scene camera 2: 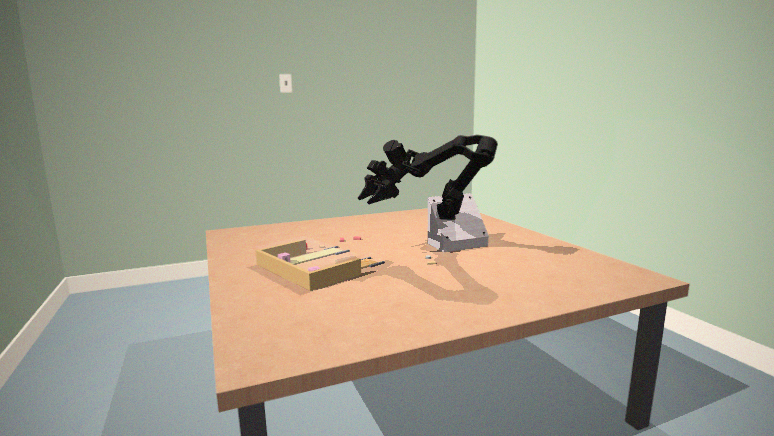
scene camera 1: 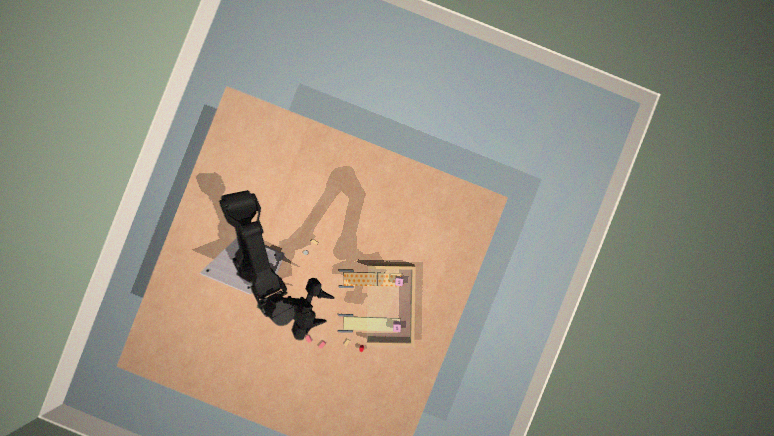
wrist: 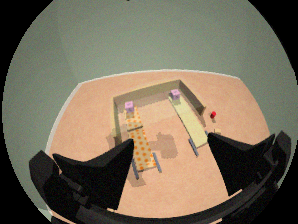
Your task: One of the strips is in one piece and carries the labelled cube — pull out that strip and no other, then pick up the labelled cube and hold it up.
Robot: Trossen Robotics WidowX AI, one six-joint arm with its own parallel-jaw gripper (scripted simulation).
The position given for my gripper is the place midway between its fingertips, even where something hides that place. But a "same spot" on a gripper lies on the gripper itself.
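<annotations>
My gripper: visible in scene camera 1 (330, 309), in scene camera 2, in the wrist view. On the gripper, same spot: (scene camera 2: 382, 193) and (wrist: 108, 190).
</annotations>
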